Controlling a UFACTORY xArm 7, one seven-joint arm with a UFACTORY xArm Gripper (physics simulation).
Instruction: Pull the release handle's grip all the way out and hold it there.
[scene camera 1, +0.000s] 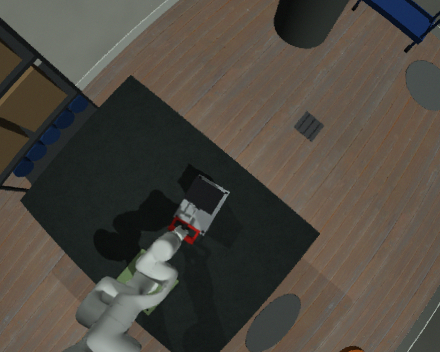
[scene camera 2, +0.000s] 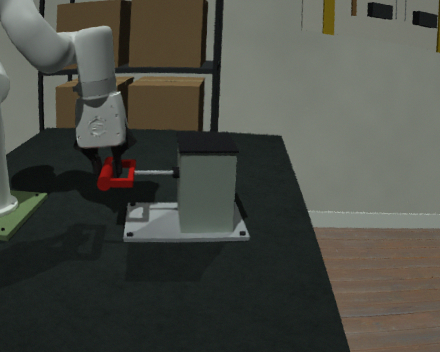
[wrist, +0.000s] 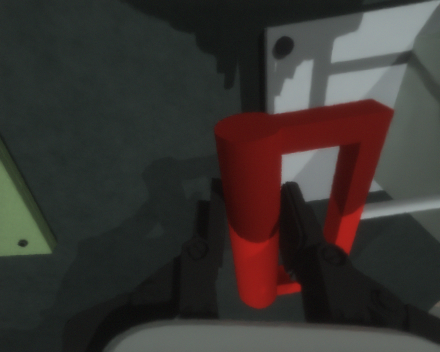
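Observation:
The release handle is a red rectangular frame whose outer side is a round grip (scene camera 1: 194, 237) (scene camera 2: 104, 180) (wrist: 252, 170). A thin metal rod (scene camera 2: 155, 172) (wrist: 400, 206) joins it to a pale grey-green housing (scene camera 2: 207, 192) with a dark top. A long stretch of rod shows between frame and housing. The housing stands on a white base plate (scene camera 2: 150, 235) (wrist: 350, 45). My gripper (scene camera 2: 107, 172) (wrist: 250, 199) points down and is shut on the round grip, one finger outside it and the other inside the frame. In scene camera 1 the arm hides most of the fingers.
The dark table top (scene camera 1: 125, 150) (scene camera 2: 225, 300) lies under the device. The arm's green mounting plate (scene camera 2: 25, 212) (wrist: 20, 210) is on the side away from the housing. A shelf rack (scene camera 2: 217, 65) with cardboard boxes (scene camera 2: 167, 102) stands behind the table.

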